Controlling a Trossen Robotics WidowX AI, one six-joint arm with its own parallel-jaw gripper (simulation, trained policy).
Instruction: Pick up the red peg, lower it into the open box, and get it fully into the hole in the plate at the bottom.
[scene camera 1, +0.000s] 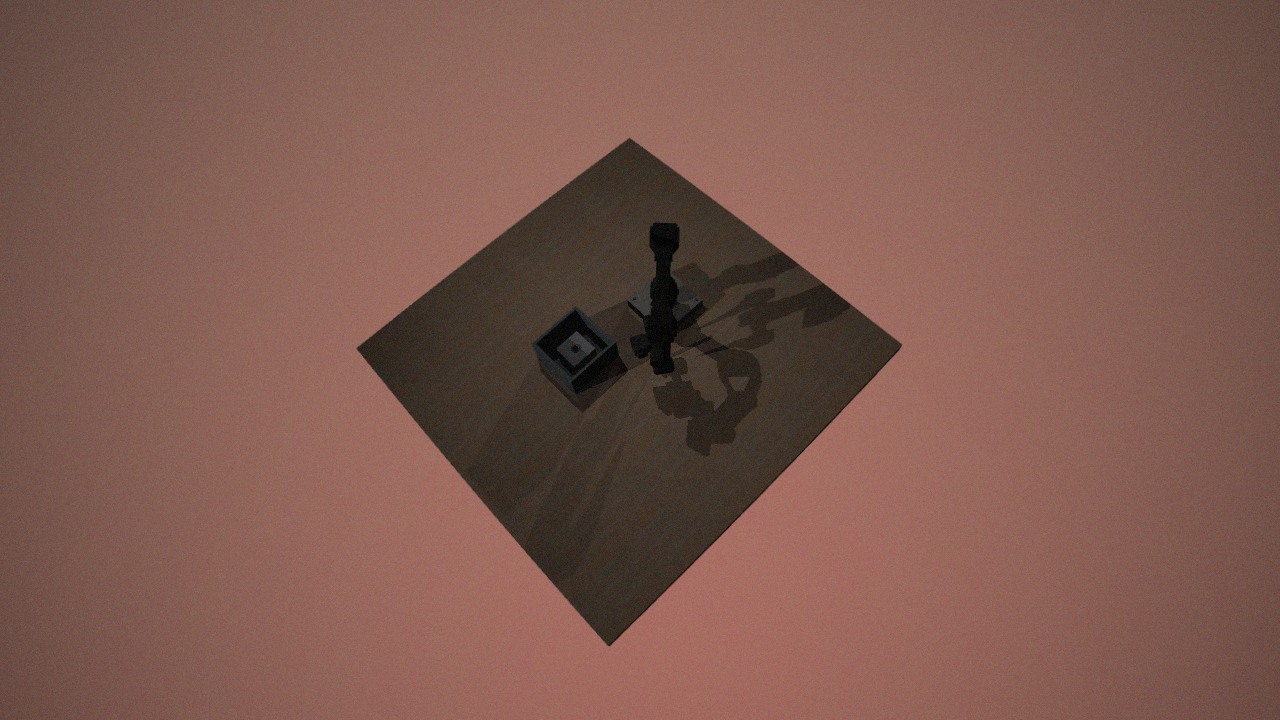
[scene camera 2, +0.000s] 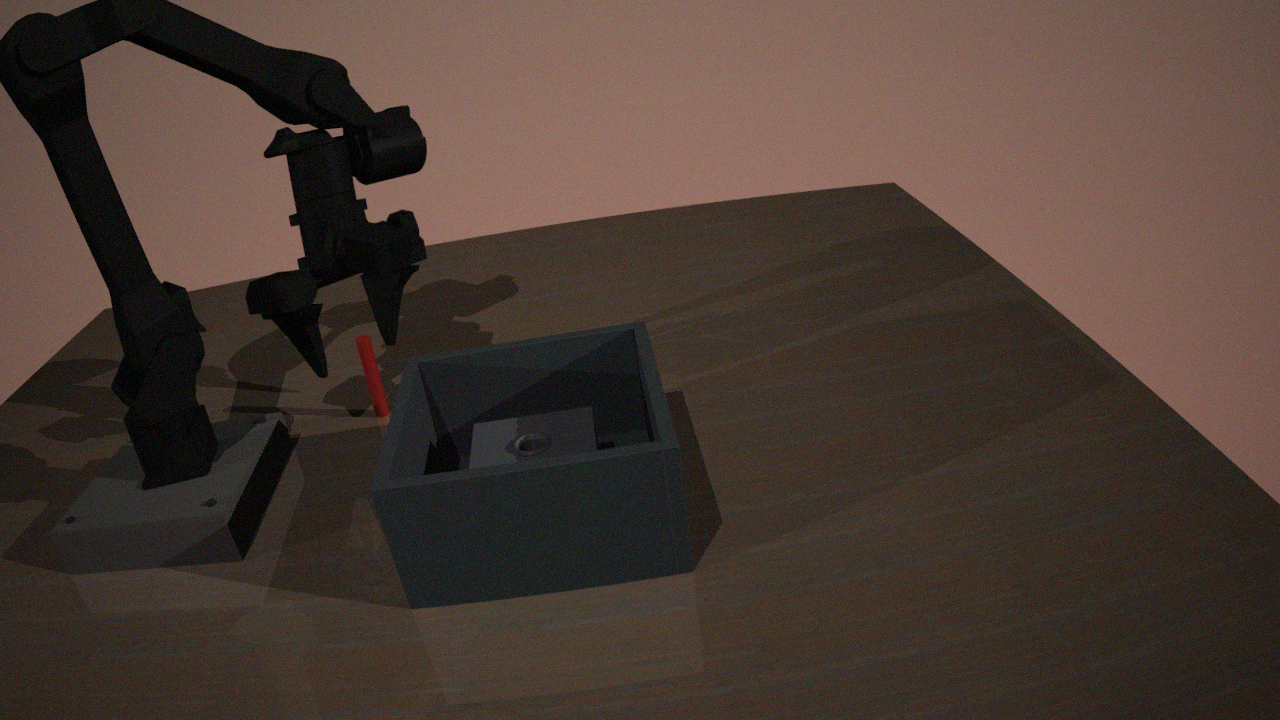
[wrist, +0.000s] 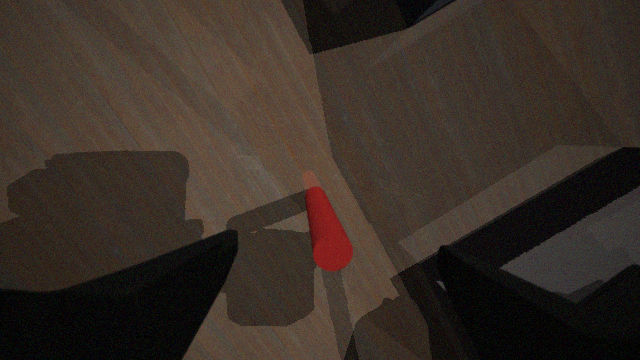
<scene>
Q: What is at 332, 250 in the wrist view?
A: A red peg.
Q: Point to a grey plate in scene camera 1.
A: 576, 351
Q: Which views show the red peg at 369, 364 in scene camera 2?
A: Scene camera 2 and the wrist view only.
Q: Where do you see a dark box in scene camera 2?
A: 614, 515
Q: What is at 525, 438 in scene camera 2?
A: A grey plate.
</scene>
